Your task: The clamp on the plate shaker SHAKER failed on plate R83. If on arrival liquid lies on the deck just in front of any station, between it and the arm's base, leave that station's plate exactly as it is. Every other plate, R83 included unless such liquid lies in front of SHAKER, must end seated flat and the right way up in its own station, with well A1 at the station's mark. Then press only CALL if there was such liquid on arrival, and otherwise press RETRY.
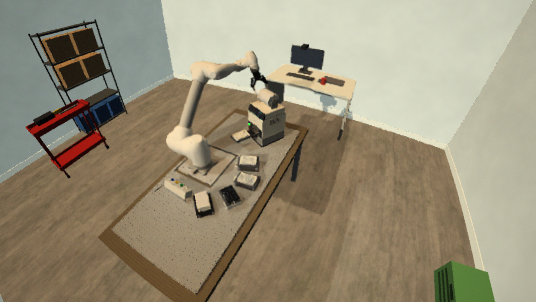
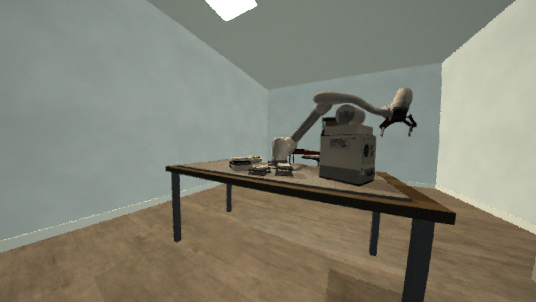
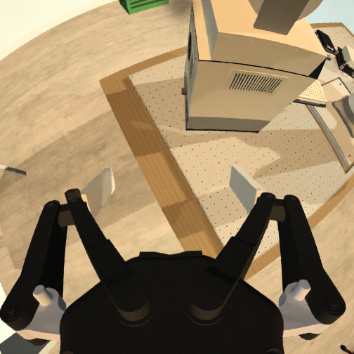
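Where they show: gripper, fingertip midpoint: (image 2: 394, 135); arm's base, link origin: (image 1: 202, 164).
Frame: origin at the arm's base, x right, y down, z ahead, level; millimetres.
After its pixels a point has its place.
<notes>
My gripper (image 1: 259, 85) {x -873, y -280, z 56 mm} (image 2: 396, 133) {x -873, y -280, z 56 mm} (image 3: 171, 176) is open and empty, high beyond the far end of the table, beside the boxy machine. Two pale-topped plate stations (image 1: 248, 162) {x -156, y -58, z 338 mm} (image 1: 247, 180) {x -14, y -35, z 415 mm} stand in front of the arm's base. A dark-topped station (image 1: 230, 196) {x 182, y -63, z 404 mm} and a black station with a pale top (image 1: 203, 201) {x 311, y -70, z 279 mm} stand nearer the button box (image 1: 178, 188) {x 321, y -70, z 56 mm}, which has blue, yellow and green buttons. A pale plate (image 1: 241, 135) {x -345, y -123, z 156 mm} (image 3: 312, 91) lies beside the machine. Station names, A1 marks and any liquid are too small to tell.
The tall boxy machine (image 1: 266, 123) {x -467, y -226, z 323 mm} (image 2: 347, 152) {x -591, y -165, z 382 mm} (image 3: 250, 95), with a roll on top, stands at the table's far end. The wooden table edge (image 3: 145, 150) runs below the gripper. A desk with a monitor (image 1: 307, 57), a red cart (image 1: 77, 150) and a green cabinet (image 1: 470, 285) stand around.
</notes>
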